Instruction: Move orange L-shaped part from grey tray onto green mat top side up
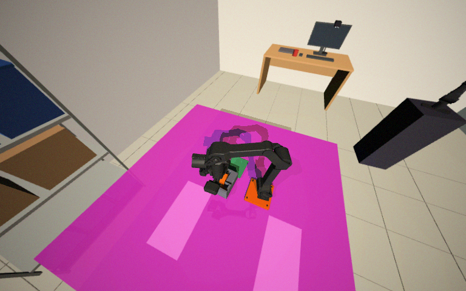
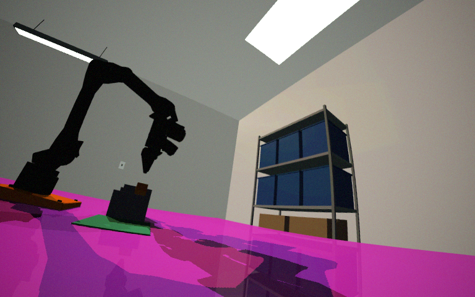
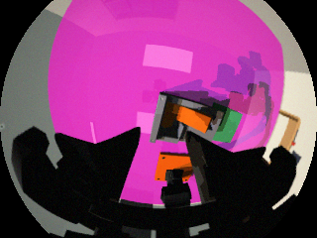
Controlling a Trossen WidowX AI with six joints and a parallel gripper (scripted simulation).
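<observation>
Right now my gripper tip is 20 mm past the orange L-shaped part, 40 mm to the left of it and 100 mm above it.
</observation>
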